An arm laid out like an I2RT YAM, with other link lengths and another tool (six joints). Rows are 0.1 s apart.
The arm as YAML. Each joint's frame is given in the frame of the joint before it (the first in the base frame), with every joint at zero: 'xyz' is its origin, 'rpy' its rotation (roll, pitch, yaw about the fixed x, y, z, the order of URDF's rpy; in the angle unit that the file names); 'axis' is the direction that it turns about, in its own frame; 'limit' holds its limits. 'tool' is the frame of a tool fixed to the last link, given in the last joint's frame.
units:
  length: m
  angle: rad
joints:
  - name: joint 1
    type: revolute
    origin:
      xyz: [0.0, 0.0, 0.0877]
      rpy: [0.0, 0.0, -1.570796]
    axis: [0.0, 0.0, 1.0]
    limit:
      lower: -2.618
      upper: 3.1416
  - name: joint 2
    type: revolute
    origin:
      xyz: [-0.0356, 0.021, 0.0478]
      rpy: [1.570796, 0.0, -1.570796]
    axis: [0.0, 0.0, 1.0]
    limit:
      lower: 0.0
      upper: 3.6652
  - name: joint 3
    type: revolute
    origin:
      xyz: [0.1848, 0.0, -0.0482]
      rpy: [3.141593, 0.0, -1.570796]
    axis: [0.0, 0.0, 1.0]
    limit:
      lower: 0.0
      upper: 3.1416
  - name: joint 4
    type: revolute
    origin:
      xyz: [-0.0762, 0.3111, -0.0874]
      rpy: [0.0, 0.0, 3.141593]
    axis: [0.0, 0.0, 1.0]
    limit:
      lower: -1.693
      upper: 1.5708
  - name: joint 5
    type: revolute
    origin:
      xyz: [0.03, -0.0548, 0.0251]
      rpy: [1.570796, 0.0, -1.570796]
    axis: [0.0, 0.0, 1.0]
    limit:
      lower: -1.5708
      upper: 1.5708
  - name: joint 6
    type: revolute
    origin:
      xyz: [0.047, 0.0, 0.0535]
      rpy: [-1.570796, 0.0, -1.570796]
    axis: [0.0, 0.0, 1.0]
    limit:
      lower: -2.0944
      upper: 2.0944
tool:
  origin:
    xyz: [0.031, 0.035, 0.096]
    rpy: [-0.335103, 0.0, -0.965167]
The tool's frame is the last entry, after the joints.
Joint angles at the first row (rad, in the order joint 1, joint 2, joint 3, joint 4, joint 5, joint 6):
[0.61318, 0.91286, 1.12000, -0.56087, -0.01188, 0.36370]
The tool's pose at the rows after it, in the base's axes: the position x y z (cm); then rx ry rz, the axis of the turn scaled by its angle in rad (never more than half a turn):
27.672 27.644 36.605 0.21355 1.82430 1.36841
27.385 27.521 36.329 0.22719 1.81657 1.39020
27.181 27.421 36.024 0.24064 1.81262 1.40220
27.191 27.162 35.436 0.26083 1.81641 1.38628
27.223 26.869 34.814 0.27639 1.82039 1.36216
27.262 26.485 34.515 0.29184 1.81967 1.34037
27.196 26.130 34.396 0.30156 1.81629 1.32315
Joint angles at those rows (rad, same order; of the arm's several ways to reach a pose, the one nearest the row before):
[0.61326, 0.88059, 1.08242, -0.55507, -0.01227, 0.39035]
[0.61405, 0.85311, 1.05092, -0.54388, -0.02058, 0.40936]
[0.61638, 0.83251, 1.02614, -0.53716, -0.02166, 0.42465]
[0.61873, 0.81729, 1.00378, -0.53986, -0.00285, 0.43306]
[0.62100, 0.80217, 0.98124, -0.54309, 0.02045, 0.43515]
[0.62016, 0.78867, 0.96794, -0.54986, 0.04096, 0.43733]
[0.62011, 0.77342, 0.95719, -0.55680, 0.05819, 0.43763]

